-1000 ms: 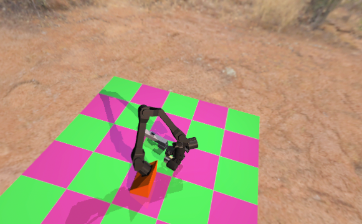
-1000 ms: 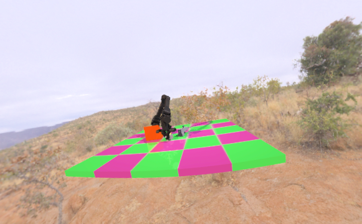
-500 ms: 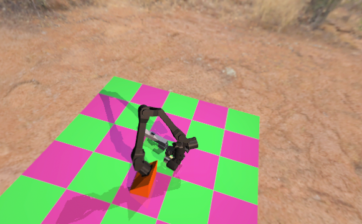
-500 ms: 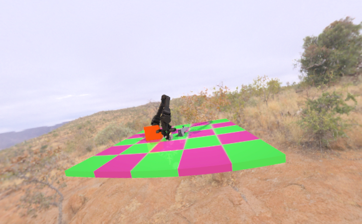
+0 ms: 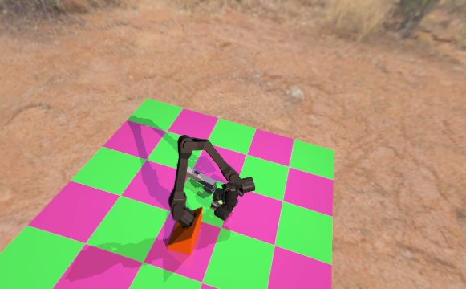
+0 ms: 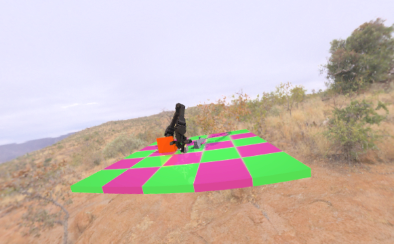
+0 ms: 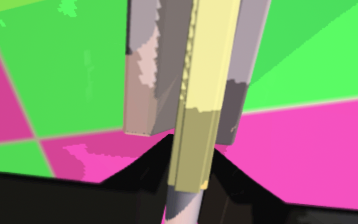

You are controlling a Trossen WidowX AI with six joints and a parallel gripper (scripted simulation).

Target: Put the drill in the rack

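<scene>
Right now my gripper tip is 1 cm short of the pale cylindrical drill, 4 cm to the right of it and 4 cm below it. From my gripper tip the other things lie so: dark key 14 cm ahead, 21 cm to the left, 4 cm above; grey housing block 13 cm ahead, 19 cm to the left, 2 cm above; grey rack 1 cm ahead, 5 cm to the left, 1 cm above.
</scene>
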